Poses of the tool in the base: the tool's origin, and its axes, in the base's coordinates. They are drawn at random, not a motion.
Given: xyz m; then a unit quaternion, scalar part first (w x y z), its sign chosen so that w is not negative.
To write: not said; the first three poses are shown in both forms.
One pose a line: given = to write
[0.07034, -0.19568, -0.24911, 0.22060, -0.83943, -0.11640, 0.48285] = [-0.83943, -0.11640, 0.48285, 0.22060, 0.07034, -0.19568, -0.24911]
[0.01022, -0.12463, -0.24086, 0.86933, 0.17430, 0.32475, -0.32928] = [0.17430, 0.32475, -0.32928, 0.86933, 0.01022, -0.12463, -0.24086]
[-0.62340, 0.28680, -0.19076, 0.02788, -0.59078, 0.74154, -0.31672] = [-0.59078, 0.74154, -0.31672, 0.02788, -0.62340, 0.28680, -0.19076]
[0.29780, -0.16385, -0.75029, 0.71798, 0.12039, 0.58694, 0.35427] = [0.12039, 0.58694, 0.35427, 0.71798, 0.29780, -0.16385, -0.75029]
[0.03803, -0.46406, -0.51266, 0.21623, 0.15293, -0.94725, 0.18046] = [0.15293, -0.94725, 0.18046, 0.21623, 0.03803, -0.46406, -0.51266]
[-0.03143, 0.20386, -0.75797, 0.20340, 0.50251, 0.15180, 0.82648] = [0.50251, 0.15180, 0.82648, 0.20340, -0.03143, 0.20386, -0.75797]
